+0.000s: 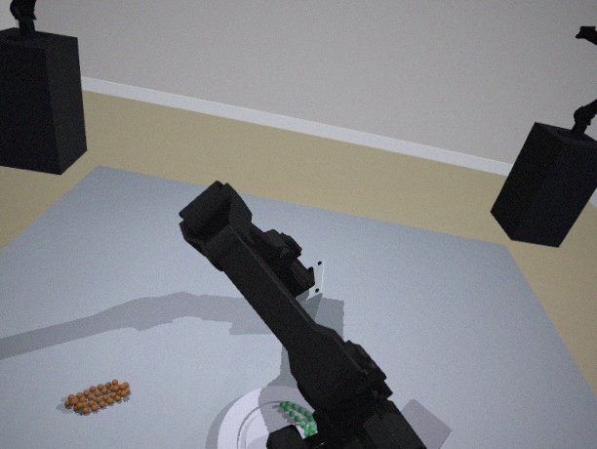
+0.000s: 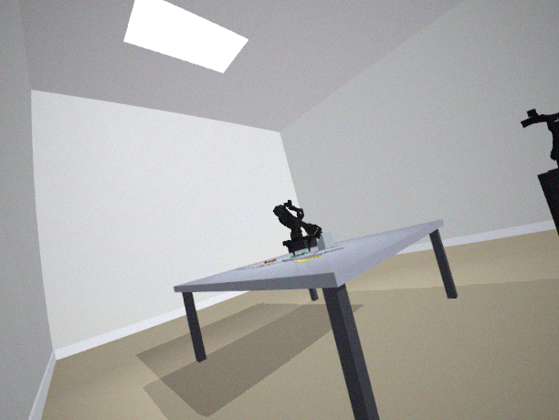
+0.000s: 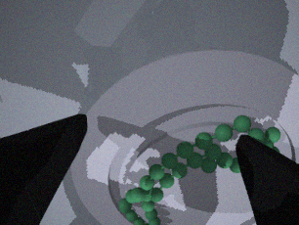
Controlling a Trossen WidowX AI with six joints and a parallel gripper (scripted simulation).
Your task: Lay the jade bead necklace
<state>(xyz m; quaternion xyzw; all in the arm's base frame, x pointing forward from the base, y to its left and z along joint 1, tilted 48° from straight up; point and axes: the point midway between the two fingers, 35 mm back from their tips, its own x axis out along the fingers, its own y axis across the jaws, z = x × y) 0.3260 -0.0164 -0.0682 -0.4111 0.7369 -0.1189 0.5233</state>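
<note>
My gripper tip is 3 cm past the round bead board, 6 cm to the left of it and 1 cm above it. The rest, counted from my gripper tip: yellow strip: 17 cm ahead, 17 cm to the left, 2 cm below; flat grey square: 7 cm behind, 18 cm to the left, 2 cm below.
</note>
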